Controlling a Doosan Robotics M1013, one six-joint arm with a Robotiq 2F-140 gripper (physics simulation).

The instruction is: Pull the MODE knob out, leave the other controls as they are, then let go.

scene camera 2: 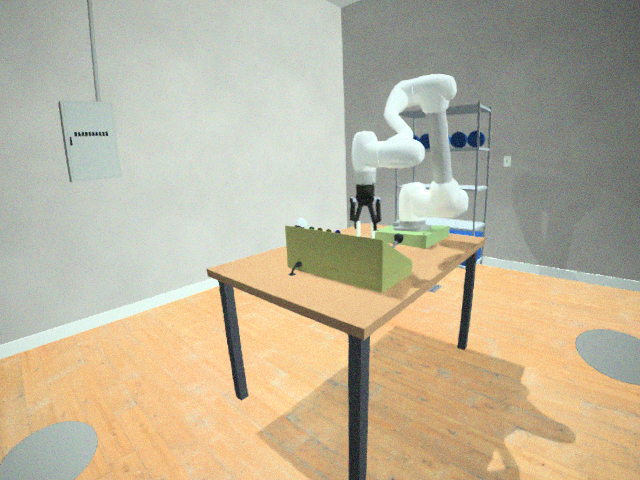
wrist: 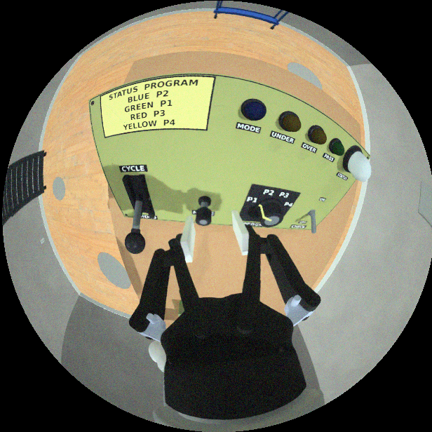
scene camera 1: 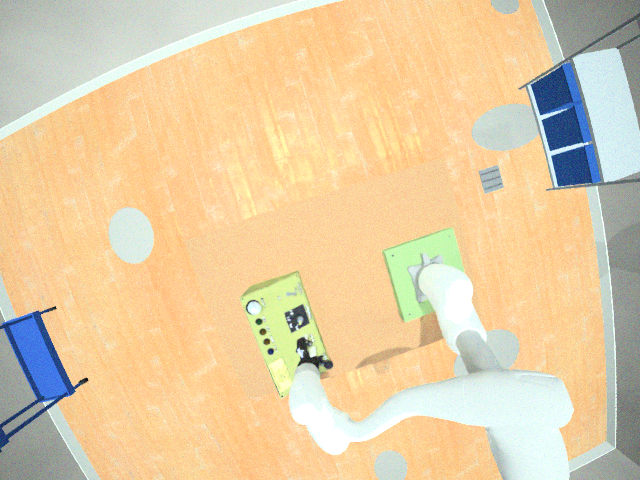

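Where they show: gripper, fingertip midpoint: (scene camera 1: 308, 341); arm's base at its link origin: (scene camera 2: 412, 228) (scene camera 1: 429, 278).
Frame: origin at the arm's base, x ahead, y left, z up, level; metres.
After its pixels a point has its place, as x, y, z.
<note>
The green control panel (scene camera 1: 273, 302) {0.702, -0.158, 0.076} (scene camera 2: 336, 258) {0.818, 0.054, 0.036} (wrist: 225, 165) stands on the table. In the wrist view a small black knob (wrist: 203, 215) sits between the CYCLE lever (wrist: 135, 241) and the program dial (wrist: 271, 217). Its label is mostly covered, so I cannot read it in full. A short stem shows behind its cap. A dark blue lamp (wrist: 253, 109) has the label MODE below it. My gripper (scene camera 1: 306, 347) {0.620, 0.061, 0.079} (scene camera 2: 366, 230) {0.620, 0.061, 0.079} (wrist: 212, 221) points down over the panel with its white pads apart and nothing between them. The knob shows beyond the pads, between their lines. The dial's yellow pointer is toward P1.
A CHECK toggle (wrist: 312, 220) stands right of the dial. The lever's black ball (scene camera 1: 328, 364) {0.571, 0.185, 0.100} (scene camera 2: 398, 238) {0.590, 0.205, 0.089} sticks out from the panel. UNDER (wrist: 290, 121), OVER (wrist: 317, 134) and PASS (wrist: 336, 146) lamps and a white dome (wrist: 359, 166) line the far side.
</note>
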